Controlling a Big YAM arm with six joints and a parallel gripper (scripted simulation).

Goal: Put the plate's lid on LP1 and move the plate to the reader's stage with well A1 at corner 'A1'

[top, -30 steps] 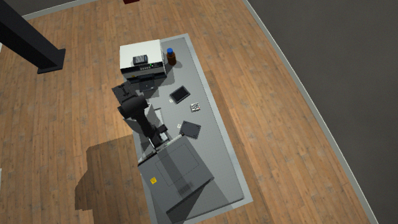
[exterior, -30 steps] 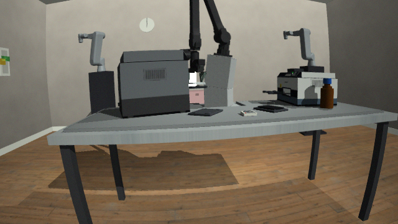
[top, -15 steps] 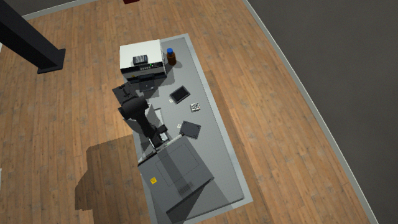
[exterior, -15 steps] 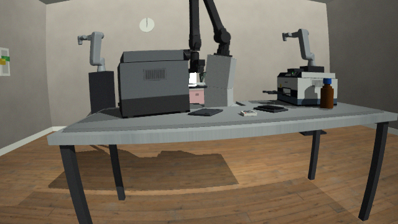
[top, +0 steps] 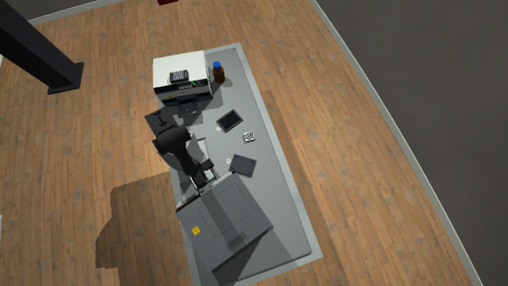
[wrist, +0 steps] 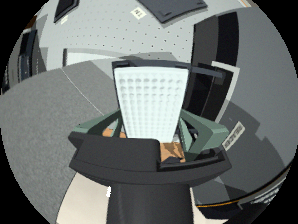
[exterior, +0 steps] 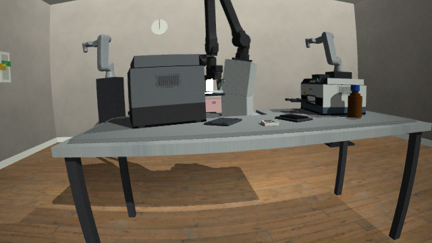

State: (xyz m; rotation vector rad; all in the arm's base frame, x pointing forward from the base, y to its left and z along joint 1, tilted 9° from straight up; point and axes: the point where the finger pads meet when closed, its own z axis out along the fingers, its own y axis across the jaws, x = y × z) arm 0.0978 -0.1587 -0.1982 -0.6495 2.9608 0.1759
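Right now the lidded plate is right at my hand. Also, from my hand: brown capped bottle 810 mm to the left, 200 mm ahead, 30 mm below.
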